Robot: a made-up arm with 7 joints.
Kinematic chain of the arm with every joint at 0, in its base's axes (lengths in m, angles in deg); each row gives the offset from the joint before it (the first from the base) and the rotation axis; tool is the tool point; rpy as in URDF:
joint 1: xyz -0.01 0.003 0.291 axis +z
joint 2: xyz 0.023 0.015 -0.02 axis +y
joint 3: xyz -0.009 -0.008 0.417 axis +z
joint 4: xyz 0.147 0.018 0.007 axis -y
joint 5: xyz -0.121 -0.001 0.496 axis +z
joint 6: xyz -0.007 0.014 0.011 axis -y
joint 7: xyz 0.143 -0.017 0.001 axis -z
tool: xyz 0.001 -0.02 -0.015 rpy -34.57 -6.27 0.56
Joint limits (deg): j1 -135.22..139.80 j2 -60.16..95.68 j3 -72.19..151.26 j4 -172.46..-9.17 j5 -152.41..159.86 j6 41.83..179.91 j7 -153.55..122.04
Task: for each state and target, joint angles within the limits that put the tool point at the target. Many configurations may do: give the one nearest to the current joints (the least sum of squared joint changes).
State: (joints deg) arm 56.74 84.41 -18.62 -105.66 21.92 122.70 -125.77
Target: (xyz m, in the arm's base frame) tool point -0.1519 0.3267 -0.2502
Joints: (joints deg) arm 63.09 62.35 24.27 -150.07 19.31 110.11 -128.28
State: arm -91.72 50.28 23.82 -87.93 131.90 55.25 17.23
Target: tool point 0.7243 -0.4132 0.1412
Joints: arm -74.28 45.94 41.93 -113.52 126.81 52.69 17.96
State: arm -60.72 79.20 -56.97 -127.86 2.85 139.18 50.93
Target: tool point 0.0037 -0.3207 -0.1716
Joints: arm -37.90 58.17 -27.99 -160.99 -0.83 138.75 53.33
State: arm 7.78 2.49 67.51 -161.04 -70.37 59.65 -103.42
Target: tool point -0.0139 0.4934 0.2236
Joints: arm 29.24 -16.62 76.01 -156.44 -67.84 44.53 -104.52
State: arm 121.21 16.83 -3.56 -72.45 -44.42 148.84 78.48
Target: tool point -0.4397 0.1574 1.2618
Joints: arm 138.50 -0.14 13.50 -44.52 -40.11 132.31 73.73
